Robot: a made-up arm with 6 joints. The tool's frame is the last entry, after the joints.
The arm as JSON. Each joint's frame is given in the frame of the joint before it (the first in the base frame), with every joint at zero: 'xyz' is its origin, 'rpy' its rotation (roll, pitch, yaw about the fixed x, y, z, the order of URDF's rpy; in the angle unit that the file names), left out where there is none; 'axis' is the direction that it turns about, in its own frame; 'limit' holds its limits. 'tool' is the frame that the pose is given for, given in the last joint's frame.
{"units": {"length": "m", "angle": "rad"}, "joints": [
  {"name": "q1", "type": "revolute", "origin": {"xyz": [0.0, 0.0, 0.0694], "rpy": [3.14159, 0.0, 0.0]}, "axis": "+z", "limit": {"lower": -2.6, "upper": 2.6}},
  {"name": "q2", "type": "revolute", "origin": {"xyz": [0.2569, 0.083, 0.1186], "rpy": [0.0, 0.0, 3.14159]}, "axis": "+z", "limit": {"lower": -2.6, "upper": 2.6}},
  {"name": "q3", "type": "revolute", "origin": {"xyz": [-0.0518, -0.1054, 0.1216], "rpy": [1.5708, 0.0, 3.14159]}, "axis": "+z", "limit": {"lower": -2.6, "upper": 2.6}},
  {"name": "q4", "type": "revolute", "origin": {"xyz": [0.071, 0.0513, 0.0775], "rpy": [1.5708, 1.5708, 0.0]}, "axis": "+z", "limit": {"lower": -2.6, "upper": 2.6}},
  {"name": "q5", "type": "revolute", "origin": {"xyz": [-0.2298, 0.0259, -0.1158], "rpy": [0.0, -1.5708, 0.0]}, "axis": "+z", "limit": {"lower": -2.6, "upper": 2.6}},
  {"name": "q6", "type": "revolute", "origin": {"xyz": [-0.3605, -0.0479, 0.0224], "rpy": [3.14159, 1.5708, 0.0]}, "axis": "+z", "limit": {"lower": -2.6, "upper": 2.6}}
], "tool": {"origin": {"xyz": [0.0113, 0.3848, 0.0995], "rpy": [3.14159, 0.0, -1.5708]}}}
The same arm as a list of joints. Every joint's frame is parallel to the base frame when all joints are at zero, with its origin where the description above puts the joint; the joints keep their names.
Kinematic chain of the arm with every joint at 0, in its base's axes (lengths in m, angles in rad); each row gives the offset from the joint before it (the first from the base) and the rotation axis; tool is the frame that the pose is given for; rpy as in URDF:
q1: xyz 0.0000 0.0000 0.0694 axis -z
q2: xyz 0.2569 -0.0830 -0.1186 axis -z
q3: xyz 0.0518 -0.1054 -0.1216 axis +y
q4: xyz 0.0710 0.0775 -0.0513 axis +z
q5: xyz 0.0259 0.2298 -0.1158 axis +y
q6: xyz -0.0479 0.0224 -0.3605 axis -z
tool: xyz -0.3848 -0.0113 -0.0995 rpy 0.0000 0.0000 0.0000
Joint limits (rad, base to tool): -2.6000..2.6000 -2.6000..2.6000 -2.6000..2.6000 -2.6000..2.6000 -2.6000..2.6000 -2.6000..2.6000

